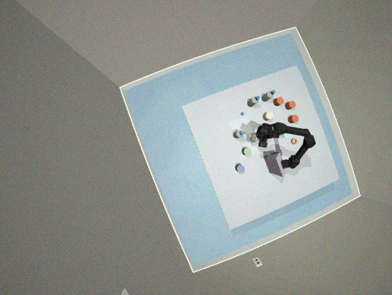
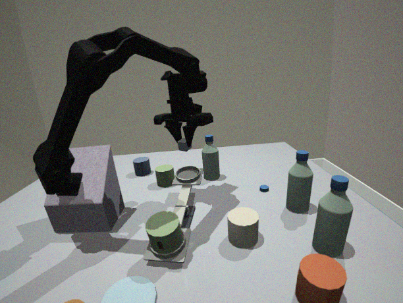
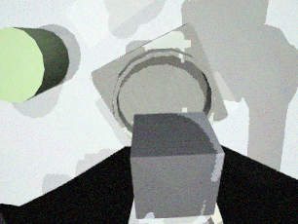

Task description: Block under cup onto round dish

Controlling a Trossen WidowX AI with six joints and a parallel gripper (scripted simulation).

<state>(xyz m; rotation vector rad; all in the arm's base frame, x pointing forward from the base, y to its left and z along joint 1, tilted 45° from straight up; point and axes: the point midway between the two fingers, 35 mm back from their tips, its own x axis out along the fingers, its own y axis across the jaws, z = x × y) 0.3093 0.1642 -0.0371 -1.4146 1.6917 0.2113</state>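
Now: gripper tip 80 mm past the round light-blue dish, 370 mm to the left of it and 170 mm above it. Also, from my gripper tip: cream cylinder 130 mm ahead, 210 mm to the right, 140 mm below; grey block 10 mm above; grey balance 10 mm behind, 120 mm to the right, 140 mm below.
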